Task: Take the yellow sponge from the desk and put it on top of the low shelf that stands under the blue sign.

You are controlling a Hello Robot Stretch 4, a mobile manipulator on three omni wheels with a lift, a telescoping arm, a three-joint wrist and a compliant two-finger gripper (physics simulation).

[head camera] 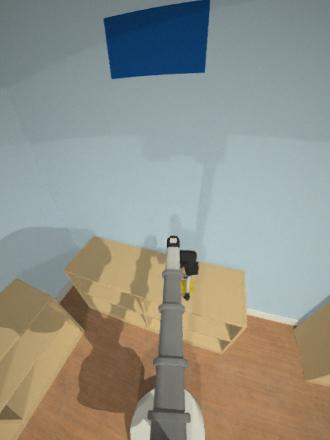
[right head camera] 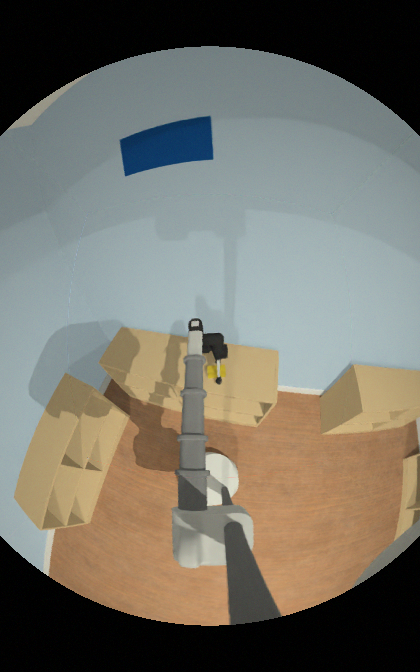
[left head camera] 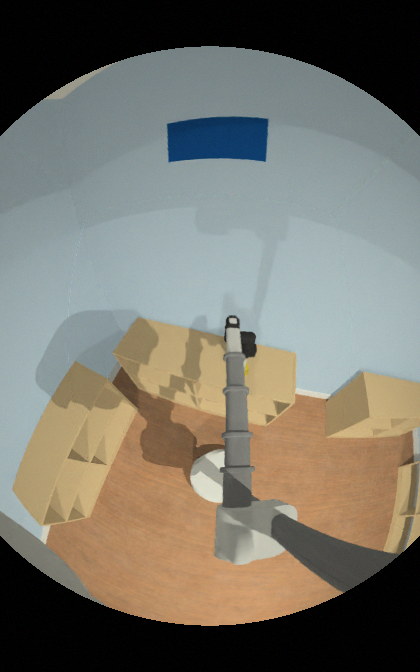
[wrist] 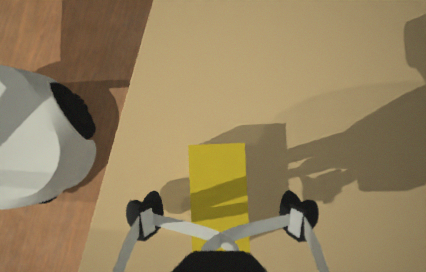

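Note:
The yellow sponge is on the top of the low wooden shelf, with its shadow beside it. The blue sign is on the wall above this shelf. My gripper is open, its fingertips on either side of the sponge with a gap on each side in the wrist view. The sponge's near end is hidden behind the gripper body there. The desk does not show.
Another low shelf unit stands at the left and one more at the right. The wall is close behind the low shelf. My white base is on the floor in front of it, and my extended arm reaches over its front edge.

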